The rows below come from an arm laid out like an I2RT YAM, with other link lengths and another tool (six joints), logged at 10 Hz.
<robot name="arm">
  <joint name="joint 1" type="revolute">
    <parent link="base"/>
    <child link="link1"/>
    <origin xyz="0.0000 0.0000 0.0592" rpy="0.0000 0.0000 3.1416"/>
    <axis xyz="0 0 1"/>
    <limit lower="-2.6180" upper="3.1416"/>
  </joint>
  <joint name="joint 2" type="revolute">
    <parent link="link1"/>
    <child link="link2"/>
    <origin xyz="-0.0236 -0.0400 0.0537" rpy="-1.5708 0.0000 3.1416"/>
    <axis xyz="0 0 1"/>
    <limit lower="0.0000" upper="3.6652"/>
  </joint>
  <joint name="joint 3" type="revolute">
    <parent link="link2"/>
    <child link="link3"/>
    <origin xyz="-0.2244 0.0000 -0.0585" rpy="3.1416 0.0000 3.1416"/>
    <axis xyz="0 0 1"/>
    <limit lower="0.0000" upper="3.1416"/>
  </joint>
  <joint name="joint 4" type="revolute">
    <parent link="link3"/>
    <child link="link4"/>
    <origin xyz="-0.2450 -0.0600 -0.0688" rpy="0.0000 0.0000 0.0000"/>
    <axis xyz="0 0 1"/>
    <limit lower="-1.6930" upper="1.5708"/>
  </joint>
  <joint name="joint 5" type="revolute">
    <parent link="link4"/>
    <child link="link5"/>
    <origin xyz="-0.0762 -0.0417 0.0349" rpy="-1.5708 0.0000 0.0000"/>
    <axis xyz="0 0 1"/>
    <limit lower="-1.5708" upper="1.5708"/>
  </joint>
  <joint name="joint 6" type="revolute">
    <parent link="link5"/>
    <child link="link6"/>
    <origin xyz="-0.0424 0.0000 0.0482" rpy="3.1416 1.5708 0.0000"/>
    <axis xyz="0 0 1"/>
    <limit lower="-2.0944" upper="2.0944"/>
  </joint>
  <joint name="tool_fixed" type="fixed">
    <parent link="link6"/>
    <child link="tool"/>
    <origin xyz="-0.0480 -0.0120 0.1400" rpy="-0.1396 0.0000 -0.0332"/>
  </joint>
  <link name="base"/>
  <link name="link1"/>
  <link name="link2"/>
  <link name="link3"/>
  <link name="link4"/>
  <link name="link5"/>
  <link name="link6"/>
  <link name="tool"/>
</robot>
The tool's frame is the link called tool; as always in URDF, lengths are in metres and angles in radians.
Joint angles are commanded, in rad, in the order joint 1, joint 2, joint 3, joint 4, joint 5, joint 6. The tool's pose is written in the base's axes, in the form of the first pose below.
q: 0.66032 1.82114 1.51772 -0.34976 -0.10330 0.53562
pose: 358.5, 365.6, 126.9, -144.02, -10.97, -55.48
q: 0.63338 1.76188 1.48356 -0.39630 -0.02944 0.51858
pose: 364.8, 336.1, 129.8, -147.97, -7.73, -59.06
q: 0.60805 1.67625 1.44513 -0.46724 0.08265 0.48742
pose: 367.8, 296.6, 137.6, -153.32, -4.25, -64.64
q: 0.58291 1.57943 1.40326 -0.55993 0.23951 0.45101
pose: 366.4, 245.1, 145.3, -160.93, 0.31, -71.62
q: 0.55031 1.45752 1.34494 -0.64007 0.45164 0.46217
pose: 362.7, 181.2, 161.9, 155.22, -11.29, 75.41
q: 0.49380 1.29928 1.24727 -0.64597 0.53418 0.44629
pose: 352.7, 132.7, 181.9, 148.11, -18.47, 78.84
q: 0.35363 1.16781 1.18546 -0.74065 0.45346 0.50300
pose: 333.0, 86.4, 182.9, 149.56, -29.81, 74.70
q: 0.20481 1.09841 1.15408 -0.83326 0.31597 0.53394
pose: 314.1, 56.8, 173.9, 153.66, -38.42, 67.99
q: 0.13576 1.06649 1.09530 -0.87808 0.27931 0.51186
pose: 296.3, 38.2, 152.5, 154.28, -39.72, 61.17
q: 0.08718 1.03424 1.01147 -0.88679 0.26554 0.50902
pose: 280.8, 24.8, 128.0, 154.16, -41.91, 55.65
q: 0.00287 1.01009 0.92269 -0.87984 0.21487 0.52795
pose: 267.6, 11.0, 102.0, 154.84, -48.23, 49.84
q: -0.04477 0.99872 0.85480 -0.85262 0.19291 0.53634
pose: 260.9, 3.0, 83.3, 154.68, -51.88, 46.85
